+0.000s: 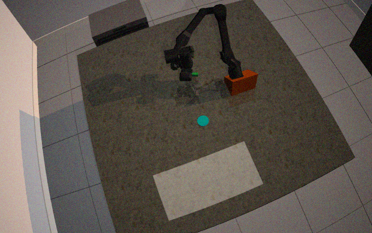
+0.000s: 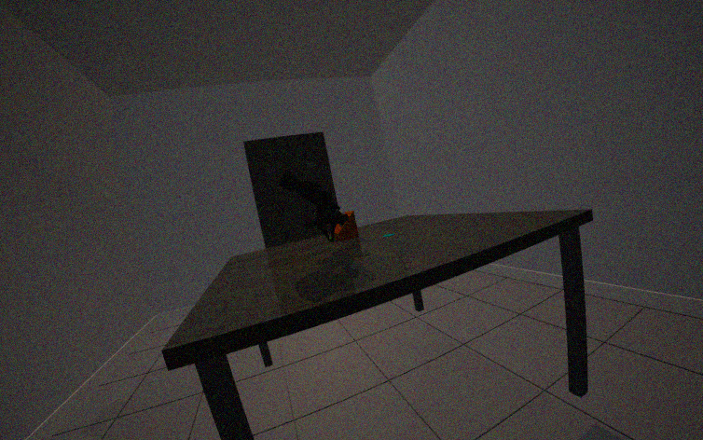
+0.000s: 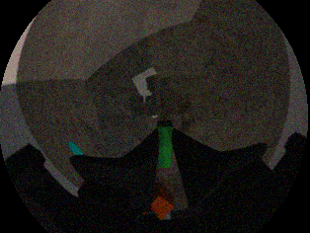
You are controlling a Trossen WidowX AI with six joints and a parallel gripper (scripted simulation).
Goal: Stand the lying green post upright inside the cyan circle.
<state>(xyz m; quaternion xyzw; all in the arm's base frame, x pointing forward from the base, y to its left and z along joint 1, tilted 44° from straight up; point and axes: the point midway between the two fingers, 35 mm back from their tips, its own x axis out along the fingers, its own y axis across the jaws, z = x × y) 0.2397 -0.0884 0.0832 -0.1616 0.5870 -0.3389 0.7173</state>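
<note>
My gripper tip is 27 cm to the right of the cyan circle, 4 cm above it and 1 cm past it. Also, from my gripper tip: green post: 2 cm behind, 1 cm to the left.
</note>
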